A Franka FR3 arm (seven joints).
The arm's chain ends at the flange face. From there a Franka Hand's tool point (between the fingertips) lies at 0.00 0.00 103.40 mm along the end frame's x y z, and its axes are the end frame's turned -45 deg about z.
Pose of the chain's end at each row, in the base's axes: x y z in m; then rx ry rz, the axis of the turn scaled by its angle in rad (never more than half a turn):
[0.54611 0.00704 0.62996 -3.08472 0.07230 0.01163]
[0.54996 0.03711 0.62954 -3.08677 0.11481 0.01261]
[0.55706 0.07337 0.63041 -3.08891 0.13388 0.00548]
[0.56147 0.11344 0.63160 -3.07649 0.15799 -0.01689]
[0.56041 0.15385 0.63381 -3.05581 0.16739 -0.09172]
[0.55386 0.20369 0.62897 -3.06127 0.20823 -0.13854]
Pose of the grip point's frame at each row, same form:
[0.54547 0.01284 0.52673 -2.87881 -1.11415 -0.02234]
[0.54932 0.04258 0.52629 -2.89654 -1.07548 -0.01949]
[0.55692 0.07853 0.52714 -2.90721 -1.05919 -0.02441]
[0.56292 0.11968 0.52840 -2.91073 -1.03419 -0.05171]
[0.56703 0.16174 0.53092 -2.91322 -1.02389 -0.13271]
[0.56364 0.21028 0.52624 -2.94419 -0.99133 -0.17133]

